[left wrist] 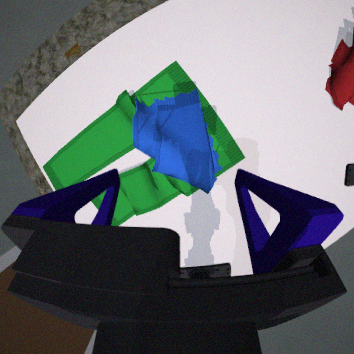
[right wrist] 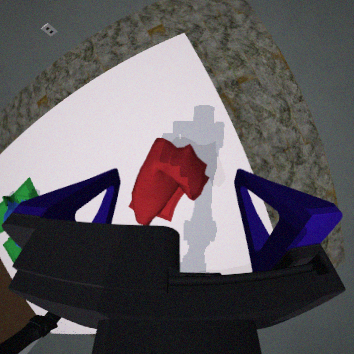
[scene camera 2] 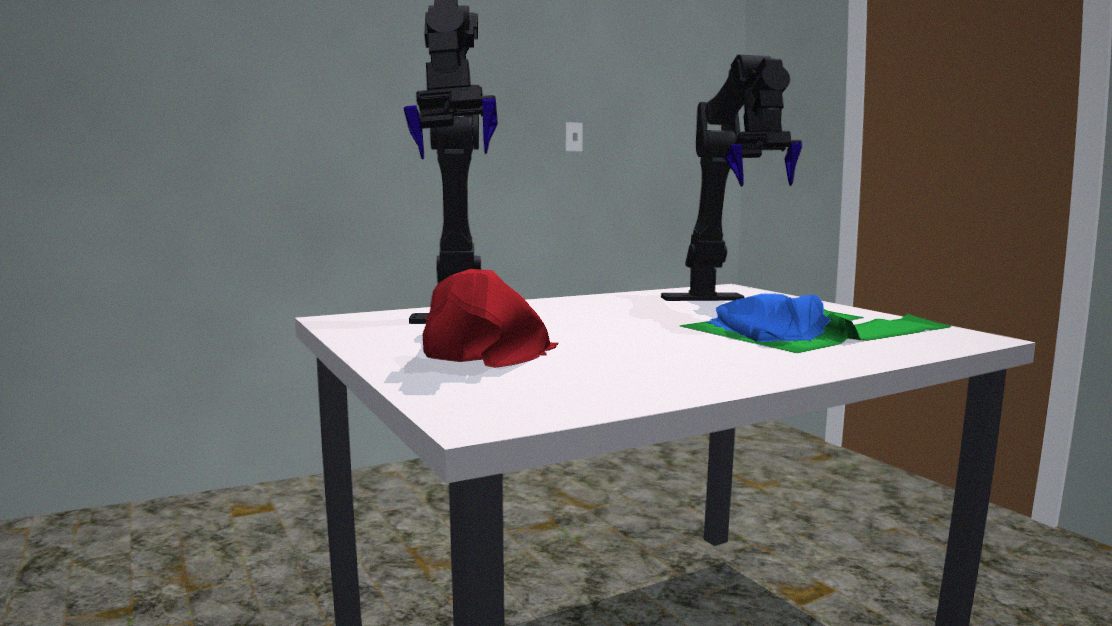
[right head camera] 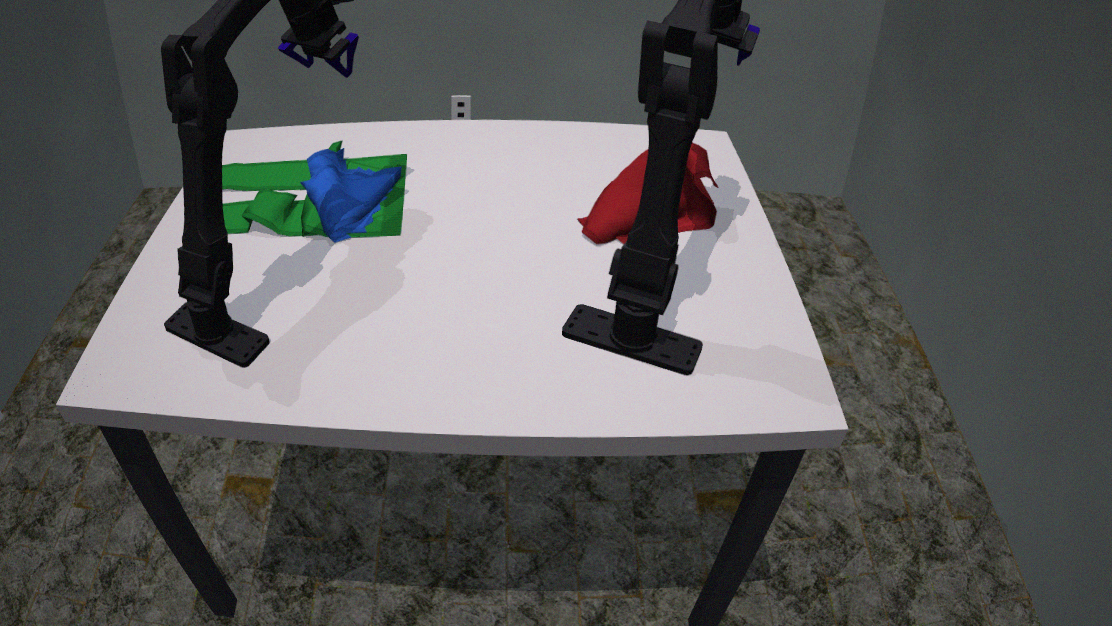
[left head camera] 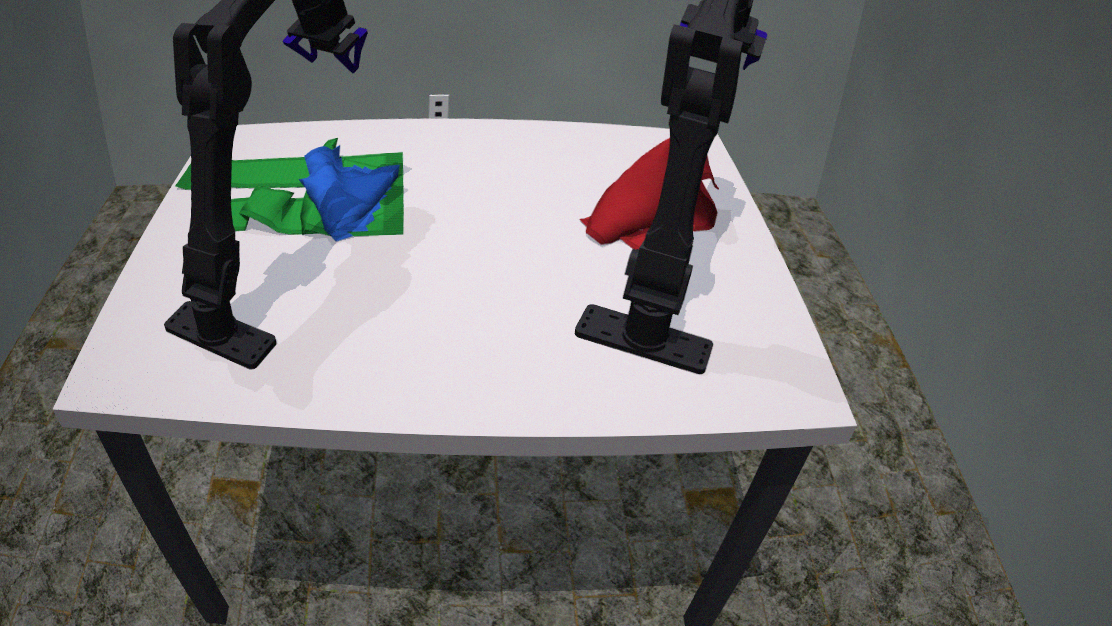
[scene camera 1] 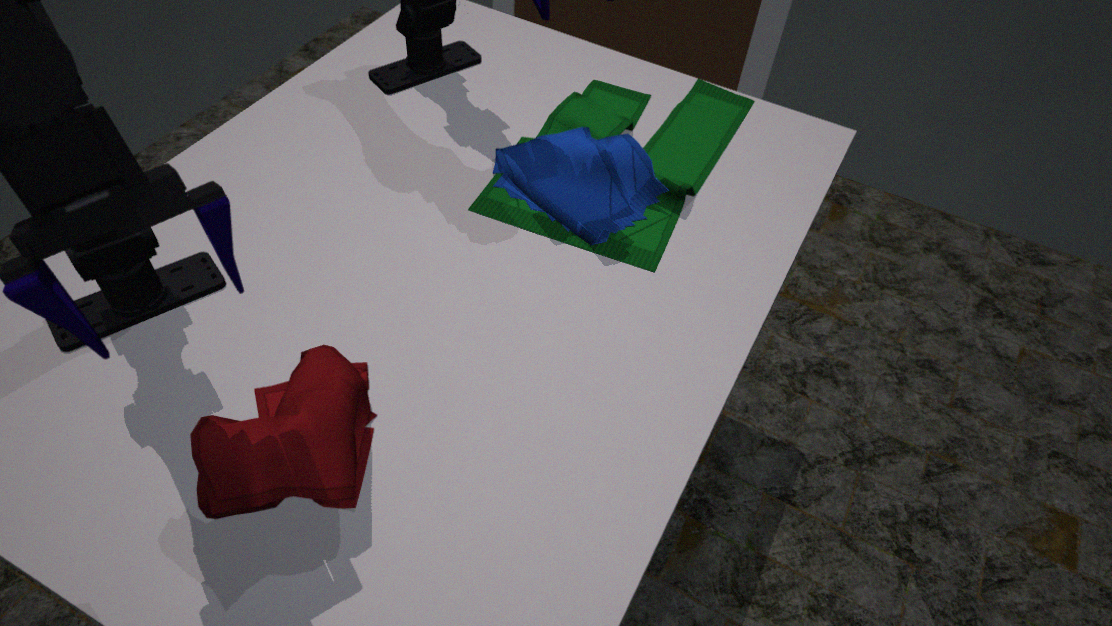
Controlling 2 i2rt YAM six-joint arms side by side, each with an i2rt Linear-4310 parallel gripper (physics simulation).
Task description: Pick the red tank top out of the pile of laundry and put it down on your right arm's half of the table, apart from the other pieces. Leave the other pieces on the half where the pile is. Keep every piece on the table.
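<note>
The red tank top (left head camera: 634, 198) (right head camera: 622, 194) (scene camera 1: 311, 435) (scene camera 2: 486, 322) (right wrist: 165, 180) lies crumpled in a raised heap on the right arm's half of the table, apart from the other pieces. Part of it also shows in the left wrist view (left wrist: 344, 80). A crumpled blue piece (left head camera: 346, 190) (right head camera: 342, 194) (scene camera 1: 583, 182) (scene camera 2: 770, 317) (left wrist: 175, 140) lies on top of green trousers (left head camera: 264, 172) (scene camera 1: 700, 132) (left wrist: 95, 145) on the left arm's half. My left gripper (scene camera 2: 766, 185) (left wrist: 176, 174) is open and empty, high above them. My right gripper (scene camera 1: 175, 325) (scene camera 2: 454, 157) (right wrist: 176, 174) is open and empty, high above the table near the red tank top.
The white table (left head camera: 482, 334) (scene camera 2: 638, 381) carries both arm bases (left head camera: 220, 334) (left head camera: 644, 339). In the left head camera, the right arm's links hide part of the red tank top, and the left arm's links cross in front of the green trousers. The table's side edge runs beside the red heap.
</note>
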